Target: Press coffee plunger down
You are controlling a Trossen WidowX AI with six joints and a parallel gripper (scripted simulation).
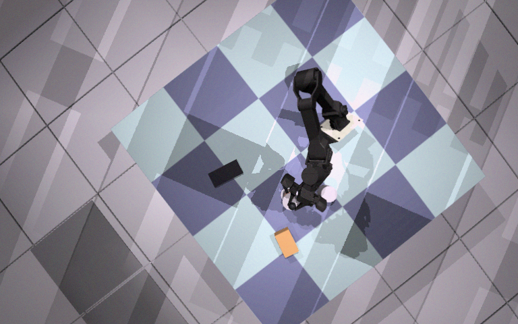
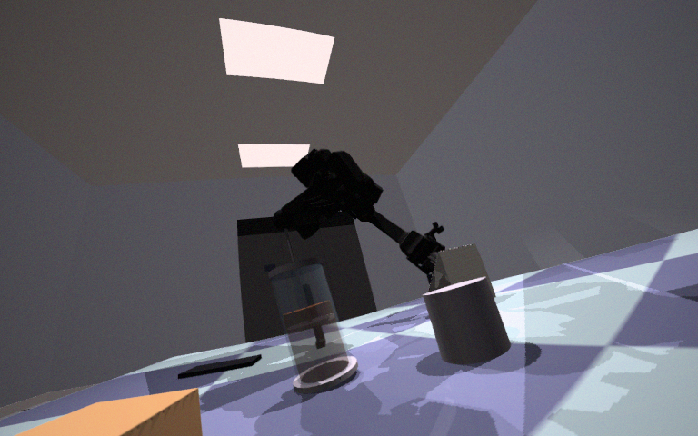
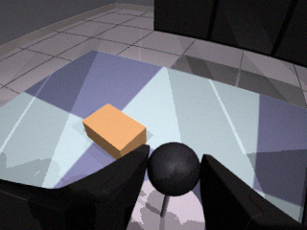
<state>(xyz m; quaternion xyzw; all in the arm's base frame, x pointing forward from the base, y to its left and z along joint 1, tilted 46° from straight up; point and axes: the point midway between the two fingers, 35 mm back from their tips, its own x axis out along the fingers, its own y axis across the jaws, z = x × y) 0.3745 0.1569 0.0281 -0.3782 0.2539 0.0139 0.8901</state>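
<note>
Now: gripper tip 2 cm past the glass coffee press, 2 cm to the left of it and 11 cm above it. From my gripper tip the other things lie so: orange box: 13 cm ahead, 15 cm to the left, 19 cm below; flat black slab: 13 cm ahead, 28 cm to the right, 21 cm below.
</note>
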